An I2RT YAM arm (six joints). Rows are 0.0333 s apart.
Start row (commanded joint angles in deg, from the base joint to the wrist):
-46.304, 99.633, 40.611, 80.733, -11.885, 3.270
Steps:
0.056, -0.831, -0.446, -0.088, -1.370, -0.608
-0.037, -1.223, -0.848, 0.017, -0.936, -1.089
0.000, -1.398, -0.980, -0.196, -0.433, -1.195
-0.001, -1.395, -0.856, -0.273, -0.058, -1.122
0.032, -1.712, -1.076, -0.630, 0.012, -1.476
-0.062, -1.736, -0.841, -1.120, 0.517, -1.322
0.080, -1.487, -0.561, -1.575, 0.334, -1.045
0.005, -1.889, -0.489, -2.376, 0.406, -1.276
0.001, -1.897, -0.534, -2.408, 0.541, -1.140
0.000, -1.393, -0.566, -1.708, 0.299, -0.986
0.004, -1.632, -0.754, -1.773, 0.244, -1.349
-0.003, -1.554, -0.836, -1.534, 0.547, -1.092
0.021, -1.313, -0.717, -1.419, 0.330, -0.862
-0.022, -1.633, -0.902, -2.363, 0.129, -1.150
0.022, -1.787, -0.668, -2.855, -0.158, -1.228
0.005, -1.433, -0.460, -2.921, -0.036, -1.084
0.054, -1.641, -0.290, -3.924, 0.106, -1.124
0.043, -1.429, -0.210, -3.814, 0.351, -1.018
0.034, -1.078, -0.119, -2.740, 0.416, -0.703
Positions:
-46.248, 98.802, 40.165, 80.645, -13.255, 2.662
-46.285, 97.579, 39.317, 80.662, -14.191, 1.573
-46.285, 96.181, 38.337, 80.466, -14.624, 0.378
-46.286, 94.786, 37.481, 80.193, -14.682, -0.744
-46.254, 93.074, 36.405, 79.563, -14.670, -2.220
-46.316, 91.338, 35.564, 78.443, -14.153, -3.542
-46.236, 89.851, 35.003, 76.868, -13.819, -4.587
-46.231, 87.962, 34.514, 74.492, -13.413, -5.863
-46.230, 86.065, 33.980, 72.084, -12.872, -7.003
-46.230, 84.672, 33.414, 70.376, -12.573, -7.989
-46.226, 83.040, 32.660, 68.603, -12.329, -9.338
-46.229, 81.486, 31.824, 67.069, -11.782, -10.430
-46.208, 80.173, 31.107, 65.650, -11.452, -11.292
-46.230, 78.540, 30.205, 63.287, -11.323, -12.442
-46.208, 76.753, 29.537, 60.432, -11.481, -13.670
-46.203, 75.320, 29.077, 57.511, -11.517, -14.754
-46.149, 73.679, 28.787, 53.587, -11.411, -15.878
-46.106, 72.250, 28.577, 49.773, -11.060, -16.896
-46.072, 71.172, 28.458, 47.033, -10.644, -17.599

